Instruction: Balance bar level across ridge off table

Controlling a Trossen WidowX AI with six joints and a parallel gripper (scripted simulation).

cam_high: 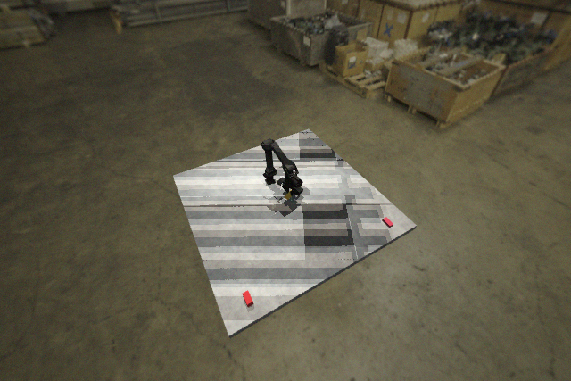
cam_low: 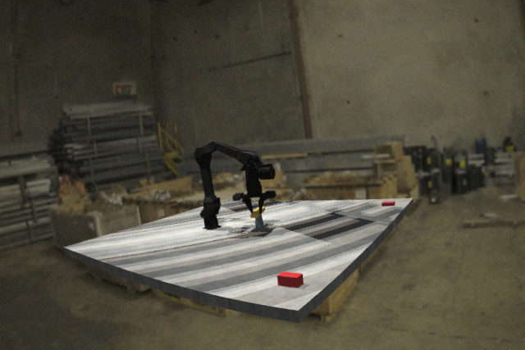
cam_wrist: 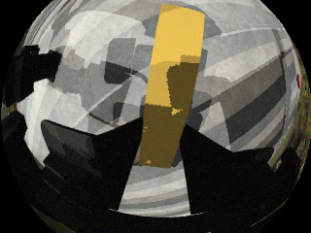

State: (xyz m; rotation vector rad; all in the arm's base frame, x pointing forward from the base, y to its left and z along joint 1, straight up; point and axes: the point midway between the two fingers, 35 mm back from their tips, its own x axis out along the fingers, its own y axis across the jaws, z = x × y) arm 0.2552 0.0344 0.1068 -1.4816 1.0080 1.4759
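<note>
My gripper tip is 10 mm past the bar and 30 mm to the right of it. Also, from my gripper tip: red block (480 mm ahead, 530 mm to the right, 60 mm below).
</note>
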